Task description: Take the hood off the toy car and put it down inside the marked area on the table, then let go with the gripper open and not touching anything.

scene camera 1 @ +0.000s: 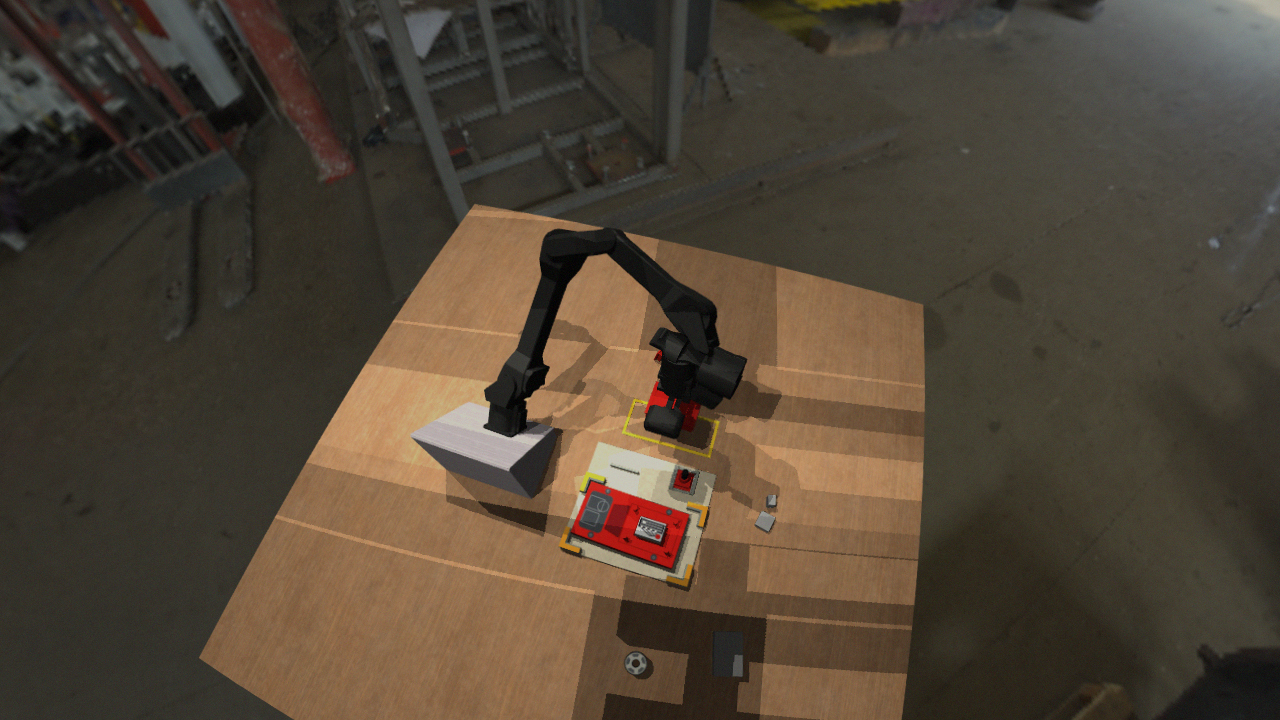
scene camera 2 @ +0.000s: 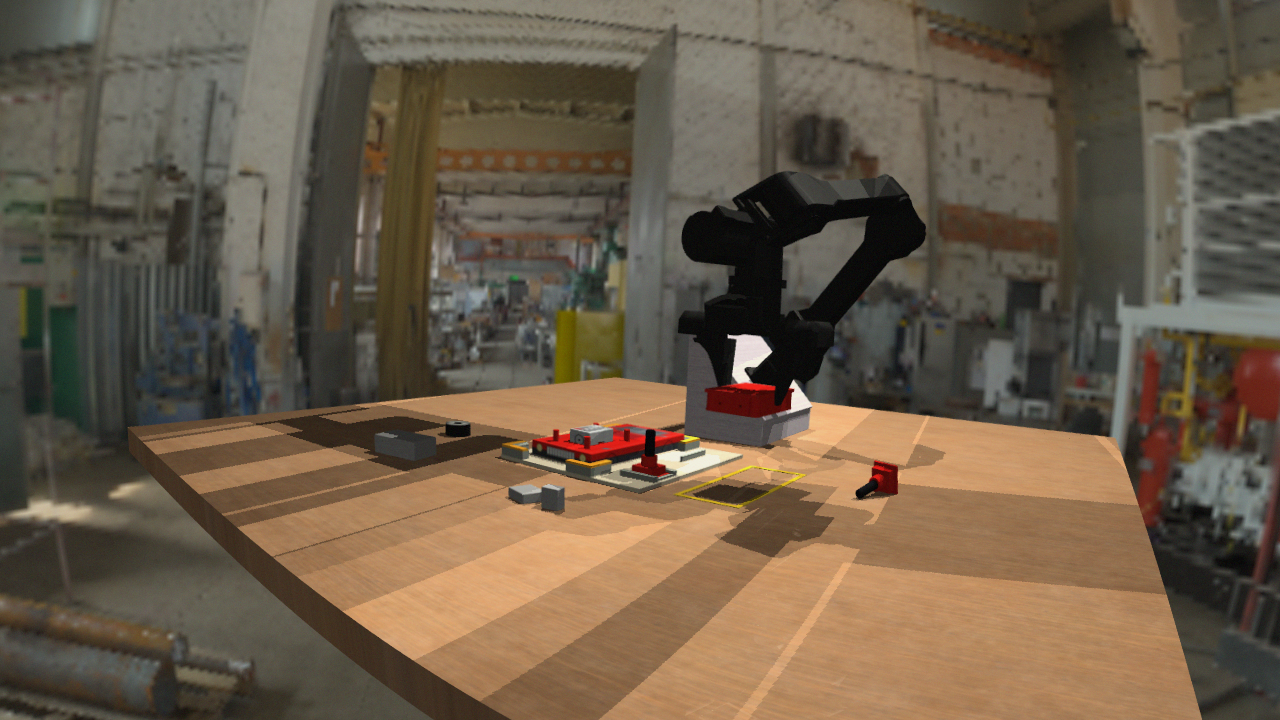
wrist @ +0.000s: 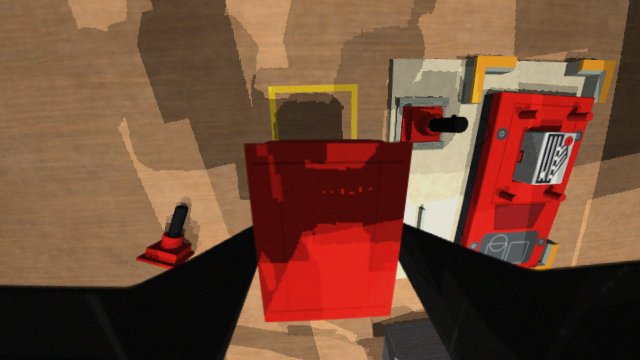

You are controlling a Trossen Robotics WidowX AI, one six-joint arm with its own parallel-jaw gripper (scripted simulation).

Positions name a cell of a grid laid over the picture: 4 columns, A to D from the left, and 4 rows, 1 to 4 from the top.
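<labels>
The gripper is visible in scene camera 1 (C3), in scene camera 2 (C3) and in the wrist view (C3). A hood can be seen as well, in scene camera 1 (C3), in scene camera 2 (C3) and in the wrist view (C3).
</labels>
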